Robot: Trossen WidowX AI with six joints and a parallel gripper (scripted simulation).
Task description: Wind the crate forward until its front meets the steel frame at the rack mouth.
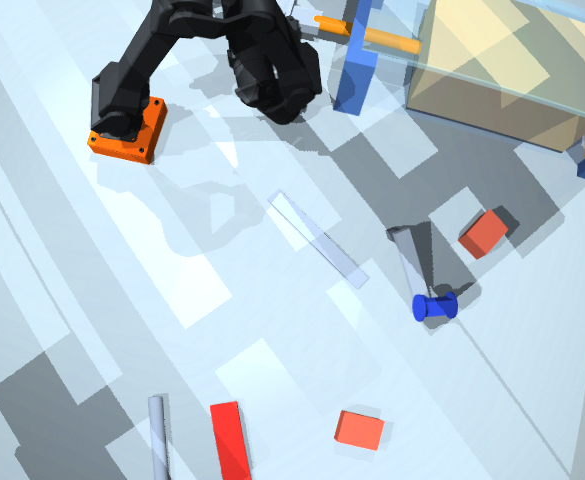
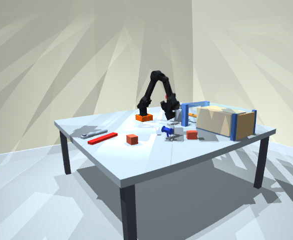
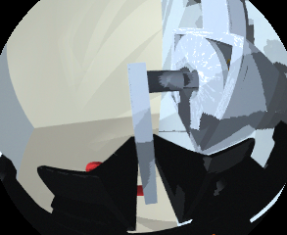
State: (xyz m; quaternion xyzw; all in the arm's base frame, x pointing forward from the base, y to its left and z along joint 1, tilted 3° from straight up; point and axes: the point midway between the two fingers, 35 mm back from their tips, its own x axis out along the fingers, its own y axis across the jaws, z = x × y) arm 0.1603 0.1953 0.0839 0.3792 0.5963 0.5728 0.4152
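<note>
Now: the grey crank handle 20 mm to the right of my gripper tip, 10 mm behind it and 10 mm above it. The rest, counted from my gripper tip: red knob 40 mm behind, 40 mm above, 30 mm to the right; then round winch 100 mm below, 30 mm ahead, 10 mm to the left; then blue steel frame 210 mm ahead, 20 mm below, 10 mm to the left.
</note>
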